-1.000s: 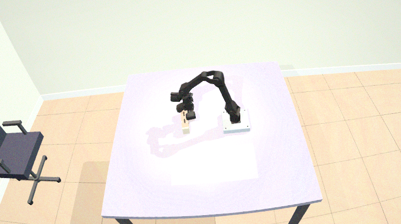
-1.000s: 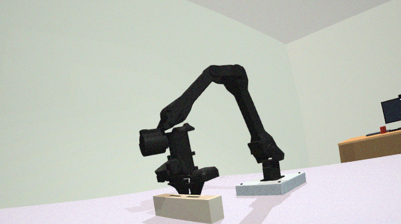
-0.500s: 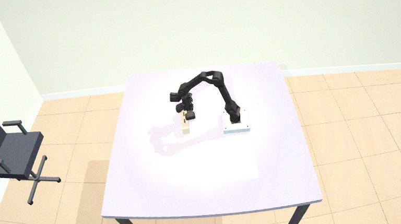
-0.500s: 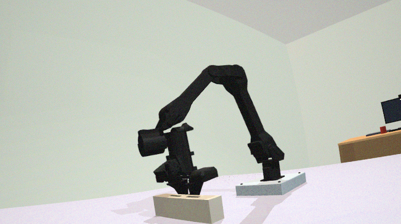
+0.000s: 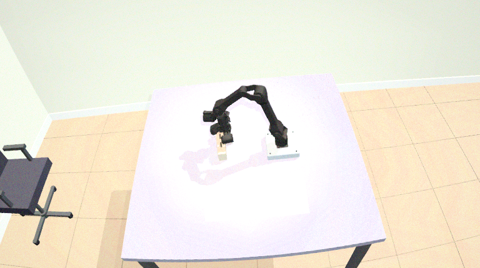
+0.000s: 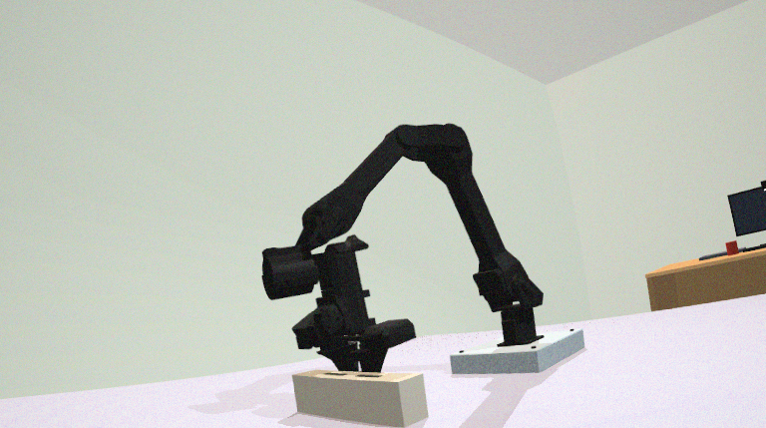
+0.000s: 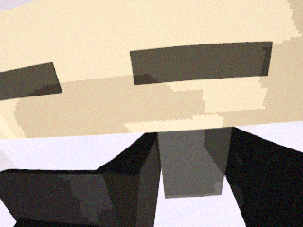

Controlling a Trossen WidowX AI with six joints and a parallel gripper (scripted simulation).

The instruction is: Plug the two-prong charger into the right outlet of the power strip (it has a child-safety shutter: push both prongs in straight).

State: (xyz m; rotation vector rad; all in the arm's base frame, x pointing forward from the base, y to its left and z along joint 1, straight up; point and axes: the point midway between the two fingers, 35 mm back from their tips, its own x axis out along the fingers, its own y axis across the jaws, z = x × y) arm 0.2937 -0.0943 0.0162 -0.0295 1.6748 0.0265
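The dark grey two-prong charger is 2 cm ahead of my gripper tip and 1 cm above it.
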